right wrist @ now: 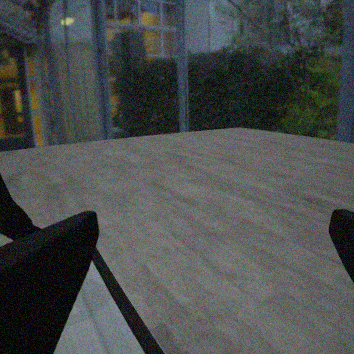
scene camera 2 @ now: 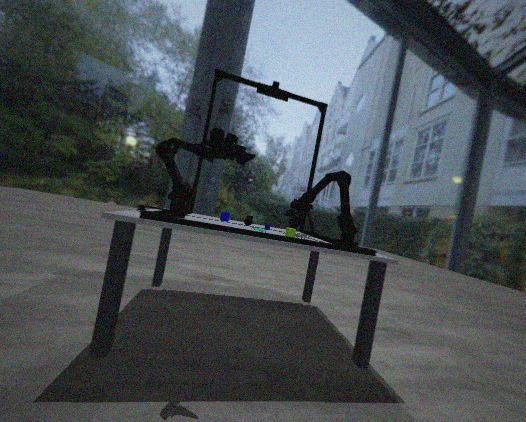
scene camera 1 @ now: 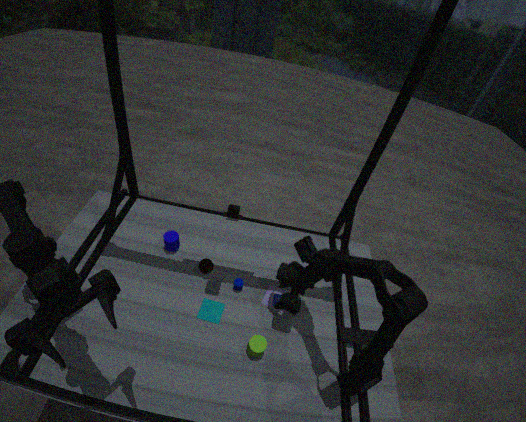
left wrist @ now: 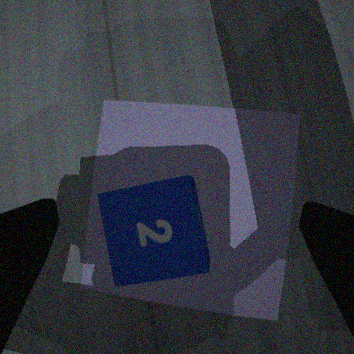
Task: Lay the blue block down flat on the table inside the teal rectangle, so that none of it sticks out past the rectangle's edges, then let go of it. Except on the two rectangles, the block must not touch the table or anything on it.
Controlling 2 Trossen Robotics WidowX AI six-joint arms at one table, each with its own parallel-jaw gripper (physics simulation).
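Note:
The blue block, marked with a 2, lies on the lavender rectangle, turned slightly against its edges. The teal rectangle lies to the left of it in scene camera 1, with no block on it. My left gripper is open above the block and points down; the block shows between its fingers, closer to the finger at the picture's left, and partly hidden in scene camera 1. My right gripper is open and empty, raised high, away from both rectangles.
A small blue object stands between the two rectangles. A dark ball and a larger blue cylinder are farther back. A lime green cylinder stands in front. Black frame posts rise at the table's sides.

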